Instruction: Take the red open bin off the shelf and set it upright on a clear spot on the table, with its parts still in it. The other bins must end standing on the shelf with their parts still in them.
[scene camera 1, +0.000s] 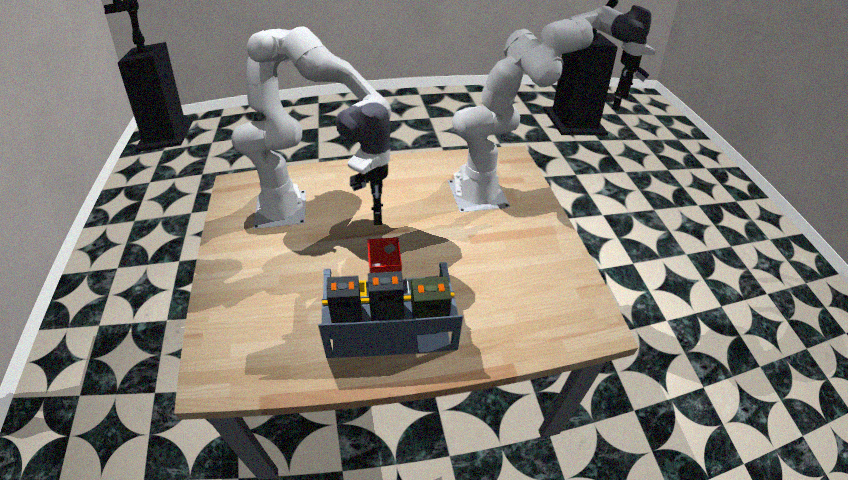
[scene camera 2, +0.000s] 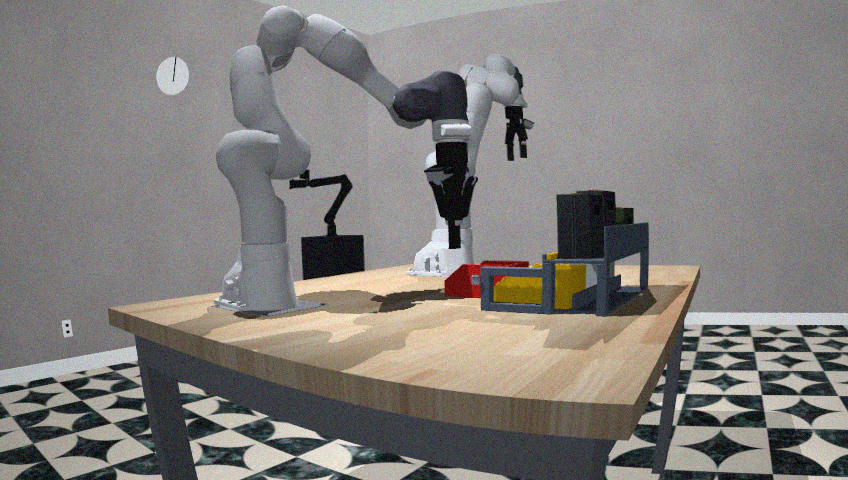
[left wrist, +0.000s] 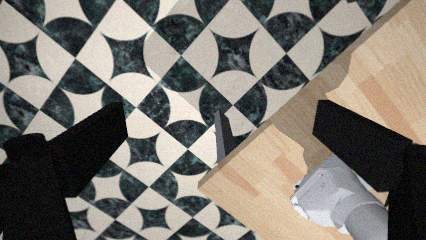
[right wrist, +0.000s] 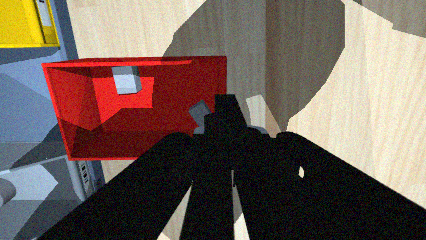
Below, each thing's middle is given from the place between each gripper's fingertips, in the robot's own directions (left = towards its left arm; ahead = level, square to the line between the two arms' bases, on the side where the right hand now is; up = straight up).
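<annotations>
I find my right hand (scene camera 2: 454, 248) 10 cm above the red bin (scene camera 2: 458, 284), 1 cm to the right of it and 8 cm short of it. Counting from that hand, the blue-grey shelf (scene camera 2: 620, 241) is 7 cm below and 30 cm ahead, while the yellow bin (scene camera 2: 510, 289) is 10 cm below, 11 cm to the right and 27 cm ahead.
My left hand (scene camera 2: 517, 159) is 380 mm above the red bin, 360 mm short of it and 950 mm to the left of it. The yellow bin is 370 mm below my left hand, 550 mm ahead of it and 1070 mm to the right of it; the shelf, from the same hand, is 350 mm below, 580 mm ahead and 960 mm to the right.
</annotations>
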